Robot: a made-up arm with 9 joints. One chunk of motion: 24 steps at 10 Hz.
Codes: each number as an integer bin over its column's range. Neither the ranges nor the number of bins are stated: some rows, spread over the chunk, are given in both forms.
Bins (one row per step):
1: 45 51 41 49 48 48
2: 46 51 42 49 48 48
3: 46 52 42 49 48 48
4: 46 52 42 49 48 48
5: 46 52 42 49 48 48
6: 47 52 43 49 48 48
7: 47 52 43 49 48 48
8: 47 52 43 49 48 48
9: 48 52 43 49 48 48
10: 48 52 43 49 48 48
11: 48 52 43 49 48 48
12: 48 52 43 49 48 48
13: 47 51 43 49 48 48
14: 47 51 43 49 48 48
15: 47 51 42 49 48 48
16: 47 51 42 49 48 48
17: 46 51 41 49 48 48
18: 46 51 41 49 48 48
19: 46 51 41 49 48 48
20: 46 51 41 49 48 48
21: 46 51 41 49 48 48
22: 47 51 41 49 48 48
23: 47 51 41 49 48 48
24: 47 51 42 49 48 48
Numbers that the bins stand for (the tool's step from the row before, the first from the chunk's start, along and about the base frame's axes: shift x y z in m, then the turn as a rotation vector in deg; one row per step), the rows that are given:
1: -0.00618 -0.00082 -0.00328 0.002 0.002 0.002
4: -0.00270 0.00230 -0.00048 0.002 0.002 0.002
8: 0.00079 0.00230 0.00231 0.002 0.002 0.002
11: 0.00427 0.00230 0.00231 0.002 0.002 0.002
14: 0.00079 -0.00082 0.00231 0.002 0.002 0.002
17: -0.00270 -0.00082 -0.00328 0.002 0.002 0.002
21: -0.00270 -0.00082 -0.00328 0.002 0.002 0.002
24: 0.00079 -0.00082 -0.00048 0.002 0.002 0.002
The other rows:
2: -0.00270 -0.00082 -0.00048 0.002 0.002 0.002
3: -0.00270 0.00230 -0.00048 0.002 0.002 0.002
5: -0.00270 0.00230 -0.00048 0.002 0.002 0.002
6: 0.00079 0.00230 0.00231 0.002 0.002 0.002
7: 0.00079 0.00230 0.00231 0.002 0.002 0.002
9: 0.00427 0.00230 0.00231 0.002 0.002 0.002
10: 0.00427 0.00230 0.00231 0.002 0.002 0.002
12: 0.00427 0.00230 0.00231 0.002 0.002 0.002
13: 0.00079 -0.00082 0.00231 0.002 0.002 0.002
15: 0.00079 -0.00082 -0.00048 0.002 0.002 0.002
16: 0.00079 -0.00082 -0.00048 0.002 0.002 0.002
18: -0.00270 -0.00082 -0.00328 0.002 0.002 0.002
19: -0.00270 -0.00082 -0.00328 0.002 0.002 0.002
20: -0.00270 -0.00082 -0.00328 0.002 0.002 0.002
22: 0.00079 -0.00082 -0.00328 0.002 0.002 0.002
23: 0.00079 -0.00082 -0.00328 0.002 0.002 0.002

